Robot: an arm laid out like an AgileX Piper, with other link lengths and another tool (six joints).
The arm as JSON. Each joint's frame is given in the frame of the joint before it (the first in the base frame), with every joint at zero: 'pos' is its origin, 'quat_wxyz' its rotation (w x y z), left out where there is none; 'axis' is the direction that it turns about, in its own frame. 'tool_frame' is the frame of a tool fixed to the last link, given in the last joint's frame.
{
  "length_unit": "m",
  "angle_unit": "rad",
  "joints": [
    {
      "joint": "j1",
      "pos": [
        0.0,
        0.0,
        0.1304
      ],
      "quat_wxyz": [
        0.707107,
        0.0,
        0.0,
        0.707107
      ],
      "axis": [
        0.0,
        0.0,
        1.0
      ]
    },
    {
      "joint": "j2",
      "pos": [
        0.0,
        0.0,
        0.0
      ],
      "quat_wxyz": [
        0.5,
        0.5,
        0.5,
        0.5
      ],
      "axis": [
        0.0,
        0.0,
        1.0
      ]
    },
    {
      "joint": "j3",
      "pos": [
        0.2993,
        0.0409,
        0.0
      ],
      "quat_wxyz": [
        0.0,
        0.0,
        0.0,
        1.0
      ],
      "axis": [
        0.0,
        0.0,
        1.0
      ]
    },
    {
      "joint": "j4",
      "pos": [
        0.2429,
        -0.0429,
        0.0
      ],
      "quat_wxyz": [
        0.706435,
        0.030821,
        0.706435,
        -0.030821
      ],
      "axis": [
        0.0,
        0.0,
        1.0
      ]
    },
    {
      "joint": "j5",
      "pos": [
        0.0,
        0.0,
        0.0
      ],
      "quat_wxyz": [
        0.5,
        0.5,
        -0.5,
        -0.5
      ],
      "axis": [
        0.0,
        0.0,
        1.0
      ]
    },
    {
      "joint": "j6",
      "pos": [
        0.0,
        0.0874,
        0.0
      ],
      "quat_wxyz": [
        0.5,
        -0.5,
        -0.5,
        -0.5
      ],
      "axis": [
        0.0,
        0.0,
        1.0
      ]
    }
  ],
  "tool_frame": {
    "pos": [
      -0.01,
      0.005,
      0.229
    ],
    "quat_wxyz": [
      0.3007,
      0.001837,
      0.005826,
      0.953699
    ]
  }
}
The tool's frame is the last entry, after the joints.
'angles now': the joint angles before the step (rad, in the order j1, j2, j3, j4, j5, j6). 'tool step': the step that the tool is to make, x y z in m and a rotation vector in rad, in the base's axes. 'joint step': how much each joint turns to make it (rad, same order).
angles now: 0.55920, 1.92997, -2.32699, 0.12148, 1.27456, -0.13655
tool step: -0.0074, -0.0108, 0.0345, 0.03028, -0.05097, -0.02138
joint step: 0.00015, -0.06150, 0.00051, -0.01734, -0.00033, 0.01897
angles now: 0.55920, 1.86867, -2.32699, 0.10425, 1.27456, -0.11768
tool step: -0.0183, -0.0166, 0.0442, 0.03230, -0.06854, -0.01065
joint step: 0.00013, -0.09920, 0.02391, -0.01466, -0.00033, 0.00422
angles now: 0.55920, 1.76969, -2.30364, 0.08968, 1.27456, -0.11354
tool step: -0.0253, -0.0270, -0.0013, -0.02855, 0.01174, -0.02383
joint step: -0.00009, -0.12099, 0.14542, -0.03113, -0.00001, 0.00963
